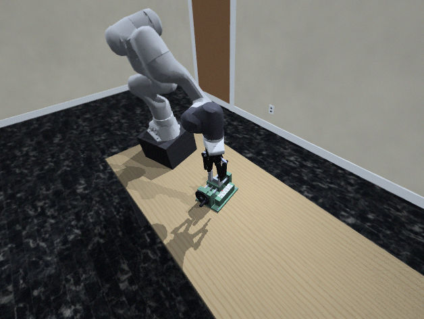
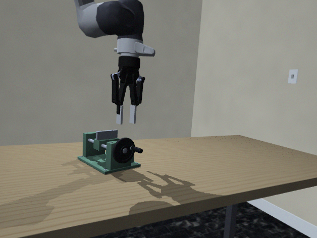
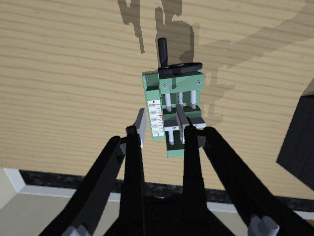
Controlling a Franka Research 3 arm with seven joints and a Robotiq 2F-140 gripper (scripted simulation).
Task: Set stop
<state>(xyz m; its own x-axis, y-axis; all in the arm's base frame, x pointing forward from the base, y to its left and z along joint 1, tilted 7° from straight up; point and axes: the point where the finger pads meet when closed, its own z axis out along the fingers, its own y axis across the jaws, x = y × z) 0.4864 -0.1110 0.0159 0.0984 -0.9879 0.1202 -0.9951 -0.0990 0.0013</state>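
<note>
Right now the black handwheel is 11 cm below my hand, 8 cm to the right of it and 2 cm behind it. Round my hand: stop block (10 cm below, 5 cm to the left, 4 cm behind).
</note>
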